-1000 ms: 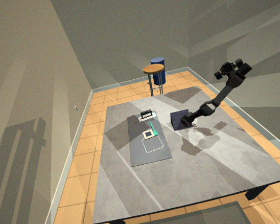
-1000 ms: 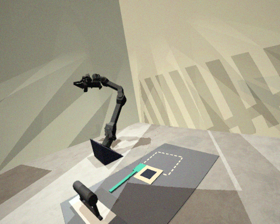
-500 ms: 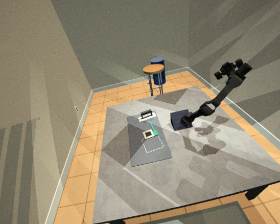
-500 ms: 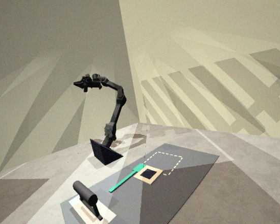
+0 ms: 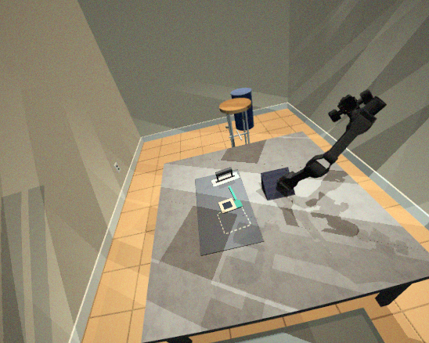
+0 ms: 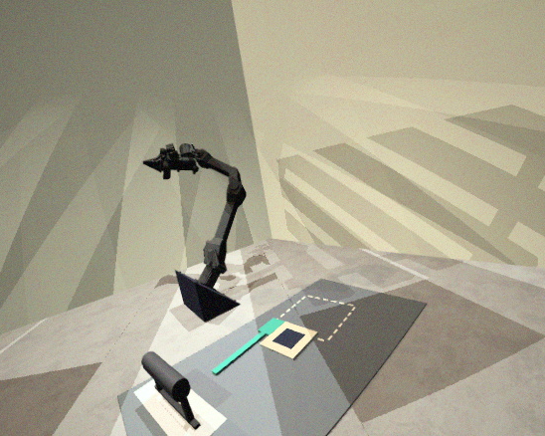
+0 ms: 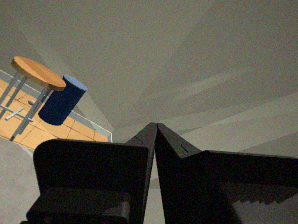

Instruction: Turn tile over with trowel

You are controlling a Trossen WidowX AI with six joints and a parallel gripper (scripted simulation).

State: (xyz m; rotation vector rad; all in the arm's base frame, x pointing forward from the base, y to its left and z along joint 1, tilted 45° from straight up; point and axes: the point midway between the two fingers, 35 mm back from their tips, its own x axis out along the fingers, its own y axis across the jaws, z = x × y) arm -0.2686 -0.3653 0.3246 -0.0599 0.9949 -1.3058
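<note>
Right now my gripper tip is 700 mm short of the black-handled float, 130 mm to the left of it and 490 mm above it. Round my gripper tip: grey mat (710 mm ahead, 100 mm to the left, 540 mm below); tile (680 mm ahead, 120 mm to the left, 520 mm below); green trowel (620 mm ahead, 70 mm to the left, 520 mm below).
</note>
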